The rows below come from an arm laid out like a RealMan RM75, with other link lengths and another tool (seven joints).
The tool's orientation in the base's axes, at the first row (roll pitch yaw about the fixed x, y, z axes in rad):
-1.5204, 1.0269, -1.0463
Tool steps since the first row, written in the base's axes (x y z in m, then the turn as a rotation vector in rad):
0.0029, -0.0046, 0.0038, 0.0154, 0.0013, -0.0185
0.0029, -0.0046, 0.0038, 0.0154, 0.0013, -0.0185
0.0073, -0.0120, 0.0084, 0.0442, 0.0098, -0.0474
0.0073, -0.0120, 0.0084, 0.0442, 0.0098, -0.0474
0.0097, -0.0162, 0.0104, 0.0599, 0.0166, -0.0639
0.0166, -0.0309, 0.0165, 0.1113, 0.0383, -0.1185
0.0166, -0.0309, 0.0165, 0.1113, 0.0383, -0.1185
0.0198, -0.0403, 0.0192, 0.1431, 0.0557, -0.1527
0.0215, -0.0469, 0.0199, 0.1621, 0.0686, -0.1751
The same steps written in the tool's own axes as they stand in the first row. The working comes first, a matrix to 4 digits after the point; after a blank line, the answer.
The tool's axes in the first row as the columns of a matrix, in the base's axes (used below as rounded here):
0.2591, -0.3844, 0.8861
-0.4479, 0.7650, 0.4628
-0.8557, -0.5168, 0.0261

-0.0004, -0.0066, 0.0005, 0.0192, 0.0046, 0.0138
-0.0004, -0.0066, 0.0005, 0.0192, 0.0046, 0.0138
0.0001, -0.0163, 0.0011, 0.0476, 0.0150, 0.0425
0.0001, -0.0163, 0.0011, 0.0476, 0.0150, 0.0425
0.0009, -0.0215, 0.0014, 0.0628, 0.0227, 0.0591
0.0040, -0.0385, 0.0008, 0.1131, 0.0478, 0.1133
0.0040, -0.0385, 0.0008, 0.1131, 0.0478, 0.1133
0.0068, -0.0484, -0.0006, 0.1428, 0.0665, 0.1486
0.0095, -0.0544, -0.0021, 0.1611, 0.0807, 0.1708

